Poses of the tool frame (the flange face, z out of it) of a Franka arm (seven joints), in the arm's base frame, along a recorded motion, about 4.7 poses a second.
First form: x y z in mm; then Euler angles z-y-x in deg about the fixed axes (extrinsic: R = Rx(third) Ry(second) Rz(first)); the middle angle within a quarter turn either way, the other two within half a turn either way.
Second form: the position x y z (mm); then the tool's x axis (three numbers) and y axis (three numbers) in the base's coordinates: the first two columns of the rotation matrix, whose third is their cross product. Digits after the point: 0 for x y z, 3 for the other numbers.
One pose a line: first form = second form
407 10 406 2.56 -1.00 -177.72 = 407 10 406 0.999 -0.044 -0.019 -0.045 -0.998 -0.039
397 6 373 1.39 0.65 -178.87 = 397 6 373 1.000 -0.024 0.011 -0.024 -1.000 -0.020
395 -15 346 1.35 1.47 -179.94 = 395 -15 346 0.999 -0.024 0.026 -0.024 -1.000 -0.002
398 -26 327 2.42 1.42 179.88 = 398 -26 327 0.999 -0.042 0.025 -0.042 -0.999 0.001
